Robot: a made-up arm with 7 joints. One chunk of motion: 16 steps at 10 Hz.
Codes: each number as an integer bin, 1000 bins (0 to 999) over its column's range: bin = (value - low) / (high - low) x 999, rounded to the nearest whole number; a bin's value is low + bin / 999 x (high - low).
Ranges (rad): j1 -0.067..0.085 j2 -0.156..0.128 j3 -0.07..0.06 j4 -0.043..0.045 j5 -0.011..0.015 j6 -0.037..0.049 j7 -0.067..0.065
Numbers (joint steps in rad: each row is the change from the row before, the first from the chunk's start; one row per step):
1: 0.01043 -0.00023 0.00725 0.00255 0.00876 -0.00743 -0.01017
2: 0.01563 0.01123 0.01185 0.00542 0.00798 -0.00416 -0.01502
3: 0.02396 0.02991 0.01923 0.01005 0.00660 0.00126 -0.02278
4: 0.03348 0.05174 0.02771 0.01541 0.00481 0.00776 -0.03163
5: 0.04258 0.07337 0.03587 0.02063 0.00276 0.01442 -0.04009
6: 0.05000 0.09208 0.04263 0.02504 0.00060 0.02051 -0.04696
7: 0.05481 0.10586 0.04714 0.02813 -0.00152 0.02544 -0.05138
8: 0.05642 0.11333 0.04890 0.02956 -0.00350 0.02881 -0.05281
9: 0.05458 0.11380 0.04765 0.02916 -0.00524 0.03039 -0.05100
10: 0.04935 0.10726 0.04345 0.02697 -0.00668 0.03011 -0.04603
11: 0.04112 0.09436 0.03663 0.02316 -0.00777 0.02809 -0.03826
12: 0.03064 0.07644 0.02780 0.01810 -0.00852 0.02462 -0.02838
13: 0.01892 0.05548 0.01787 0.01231 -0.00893 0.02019 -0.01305
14: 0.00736 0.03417 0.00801 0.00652 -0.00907 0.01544 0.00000
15: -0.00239 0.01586 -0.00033 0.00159 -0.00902 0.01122 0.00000
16: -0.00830 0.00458 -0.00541 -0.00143 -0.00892 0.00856 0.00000
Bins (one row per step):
1: 509 548 594 517 759 343 430
2: 543 588 629 550 729 381 393
3: 598 654 686 602 676 444 335
4: 660 731 751 663 607 520 268
5: 720 807 814 722 529 597 204
6: 769 873 866 772 446 668 152
7: 801 921 900 807 364 725 118
8: 811 947 914 824 288 764 107
9: 799 949 904 819 221 783 121
10: 765 926 872 794 166 780 159
11: 711 881 819 751 124 756 218
12: 642 818 752 694 95 716 292
13: 565 744 675 628 80 664 408
14: 489 669 599 562 74 609 507
15: 425 605 535 506 76 560 507
16: 386 565 496 472 80 529 507

